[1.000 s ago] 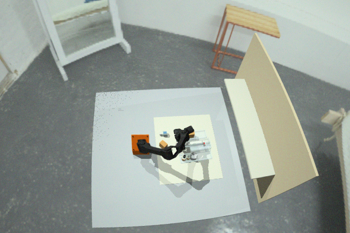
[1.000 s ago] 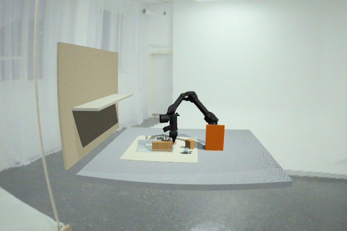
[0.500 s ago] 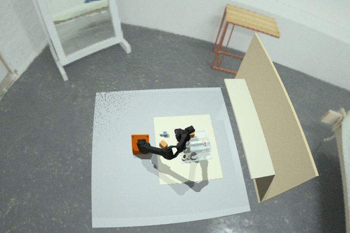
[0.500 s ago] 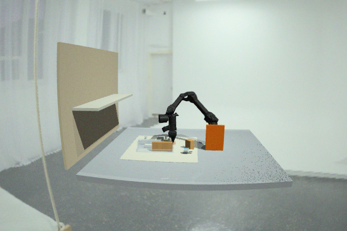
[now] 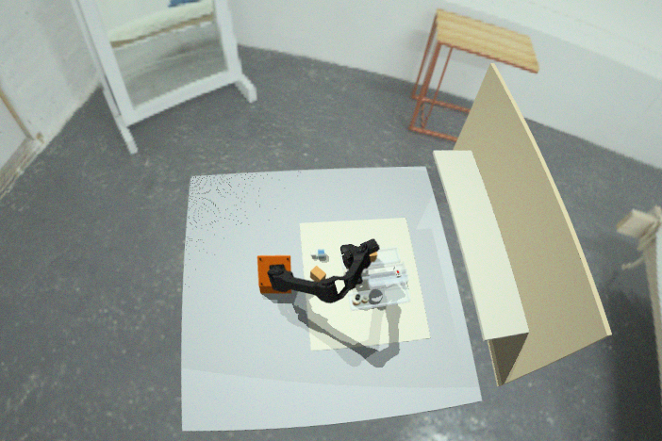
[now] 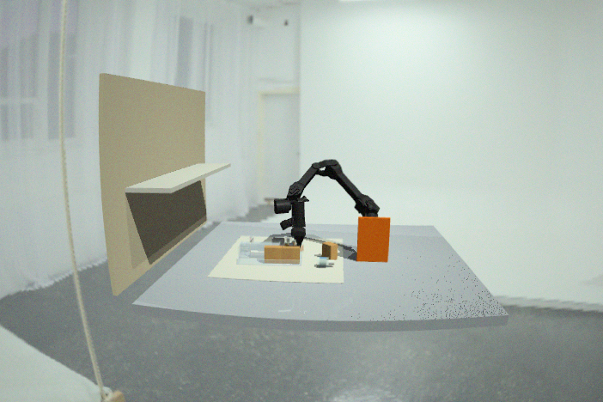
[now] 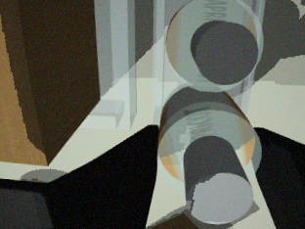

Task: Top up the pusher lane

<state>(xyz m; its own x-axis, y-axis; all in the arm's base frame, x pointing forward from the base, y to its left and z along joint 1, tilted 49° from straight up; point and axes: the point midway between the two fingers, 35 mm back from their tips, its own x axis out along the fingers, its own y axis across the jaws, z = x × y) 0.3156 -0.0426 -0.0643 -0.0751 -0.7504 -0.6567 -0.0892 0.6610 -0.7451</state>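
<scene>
The tan box lies 14 cm behind my gripper tip and 2 cm below it.
</scene>
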